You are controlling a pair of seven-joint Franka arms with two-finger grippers.
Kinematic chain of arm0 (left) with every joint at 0, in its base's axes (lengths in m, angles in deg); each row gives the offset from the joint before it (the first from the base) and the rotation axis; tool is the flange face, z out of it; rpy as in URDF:
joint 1: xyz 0 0 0.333 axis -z
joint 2: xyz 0 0 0 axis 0.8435 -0.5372 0
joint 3: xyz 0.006 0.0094 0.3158 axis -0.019 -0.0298 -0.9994
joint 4: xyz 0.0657 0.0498 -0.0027 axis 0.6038 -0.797 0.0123
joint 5: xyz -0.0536 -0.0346 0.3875 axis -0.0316 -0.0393 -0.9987
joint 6: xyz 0 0 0 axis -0.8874 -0.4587 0.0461
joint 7: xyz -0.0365 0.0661 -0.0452 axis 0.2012 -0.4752 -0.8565
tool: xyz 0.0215 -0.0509 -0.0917 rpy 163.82 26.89 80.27
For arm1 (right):
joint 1: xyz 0 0 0.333 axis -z
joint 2: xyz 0 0 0 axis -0.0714 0.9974 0
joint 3: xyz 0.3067 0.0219 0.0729 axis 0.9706 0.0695 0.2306
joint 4: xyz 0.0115 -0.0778 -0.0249 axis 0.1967 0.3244 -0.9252
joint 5: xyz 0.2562 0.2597 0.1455 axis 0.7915 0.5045 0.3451
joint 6: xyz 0 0 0 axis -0.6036 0.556 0.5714
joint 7: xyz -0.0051 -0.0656 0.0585 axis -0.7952 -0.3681 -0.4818
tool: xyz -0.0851 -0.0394 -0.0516 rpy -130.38 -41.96 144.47
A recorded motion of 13 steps. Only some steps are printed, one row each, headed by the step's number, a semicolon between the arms.
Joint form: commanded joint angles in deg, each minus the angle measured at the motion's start. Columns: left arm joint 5, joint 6, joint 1, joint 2, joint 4, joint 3, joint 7; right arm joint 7, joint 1, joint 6, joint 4, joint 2, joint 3, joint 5.
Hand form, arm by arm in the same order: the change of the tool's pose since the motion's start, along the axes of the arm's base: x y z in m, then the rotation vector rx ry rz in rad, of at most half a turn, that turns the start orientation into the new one. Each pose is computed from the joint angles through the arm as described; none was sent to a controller.
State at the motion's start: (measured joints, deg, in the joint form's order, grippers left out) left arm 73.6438 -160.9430 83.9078 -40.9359 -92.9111 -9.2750 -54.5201; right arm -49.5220 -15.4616 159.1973 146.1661 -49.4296 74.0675 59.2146
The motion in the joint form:
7: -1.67 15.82 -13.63 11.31 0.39 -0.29 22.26; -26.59 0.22 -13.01 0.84 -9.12 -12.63 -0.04
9: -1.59 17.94 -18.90 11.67 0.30 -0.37 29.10; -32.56 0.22 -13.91 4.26 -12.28 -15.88 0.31
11: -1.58 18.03 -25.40 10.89 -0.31 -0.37 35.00; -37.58 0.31 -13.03 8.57 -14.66 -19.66 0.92
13: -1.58 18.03 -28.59 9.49 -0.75 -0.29 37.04; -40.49 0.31 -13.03 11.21 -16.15 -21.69 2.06
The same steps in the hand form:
7: 0.0724 0.1534 0.1133 0.0587 0.0457 -0.1663; 0.0213 -0.1305 0.0710 -0.1089 0.0733 0.2444
9: 0.0882 0.2138 0.1141 0.0519 0.0847 -0.1906; 0.0071 -0.1657 0.0783 -0.1078 0.0987 0.2857
11: 0.1013 0.2871 0.1006 0.0328 0.1171 -0.1804; -0.0121 -0.2053 0.0740 -0.0984 0.1207 0.2975
13: 0.1026 0.3224 0.0817 0.0209 0.1509 -0.1624; -0.0265 -0.2250 0.0703 -0.0776 0.1406 0.2975

